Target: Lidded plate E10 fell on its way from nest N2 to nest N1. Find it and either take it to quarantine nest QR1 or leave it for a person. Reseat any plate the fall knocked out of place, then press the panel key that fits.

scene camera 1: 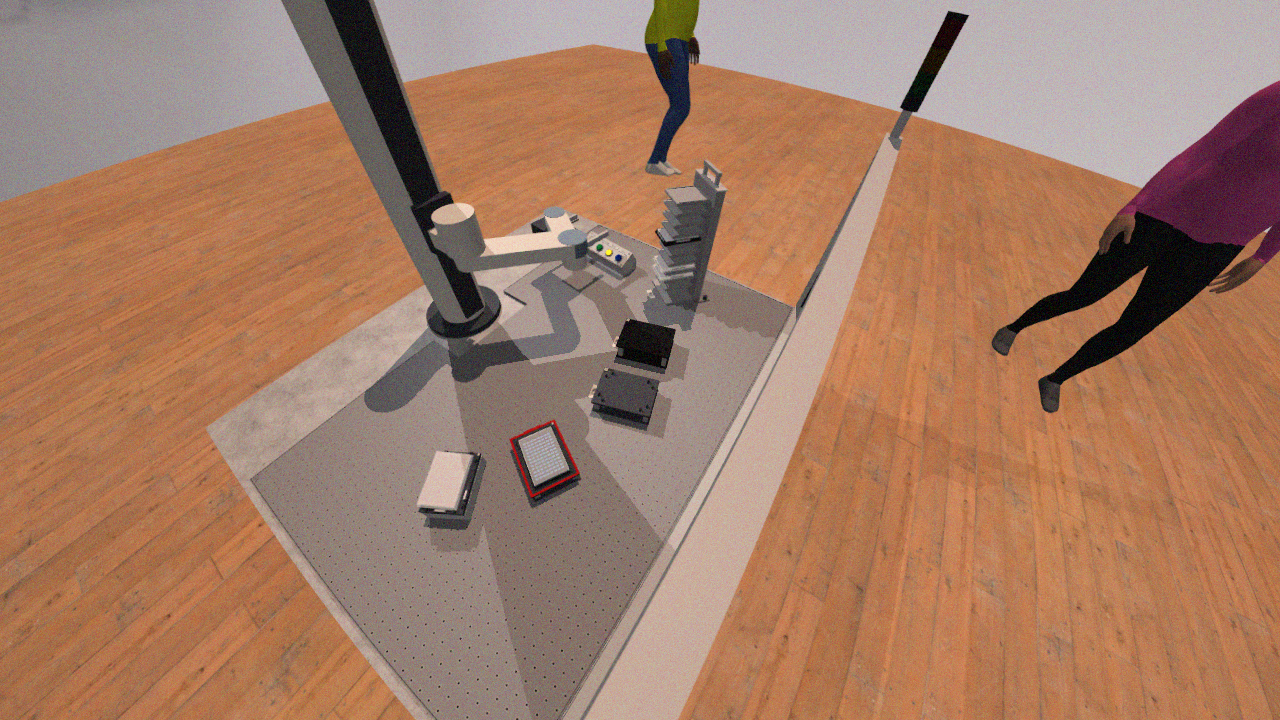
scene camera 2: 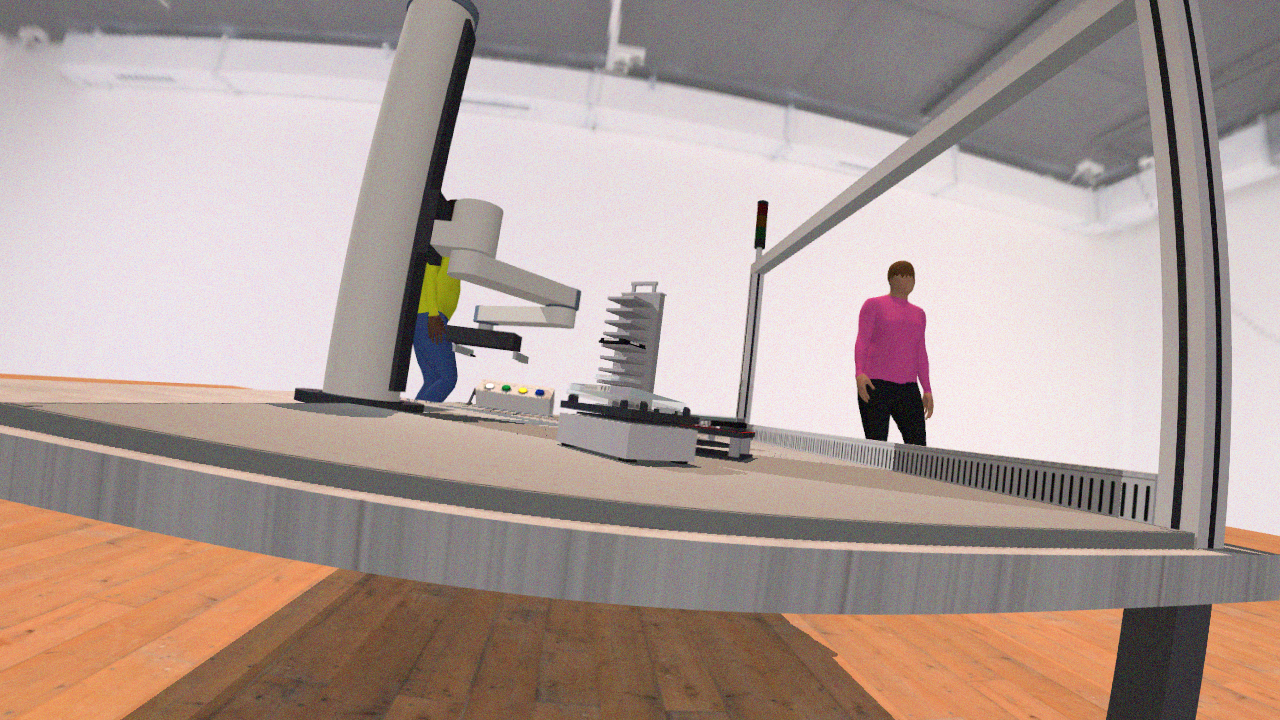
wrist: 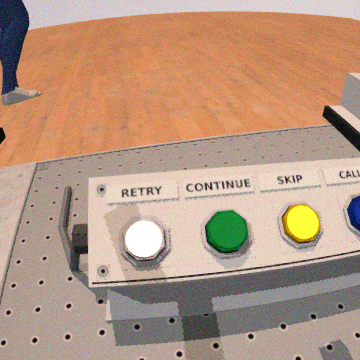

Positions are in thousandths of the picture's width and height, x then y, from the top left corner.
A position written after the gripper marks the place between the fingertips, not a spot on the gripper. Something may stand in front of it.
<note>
The gripper (scene camera 2: 390, 495) holds nothing. Also in view: a green CONTINUE button (wrist: 629, 643) and a white RETRY button (wrist: 399, 662).
</note>
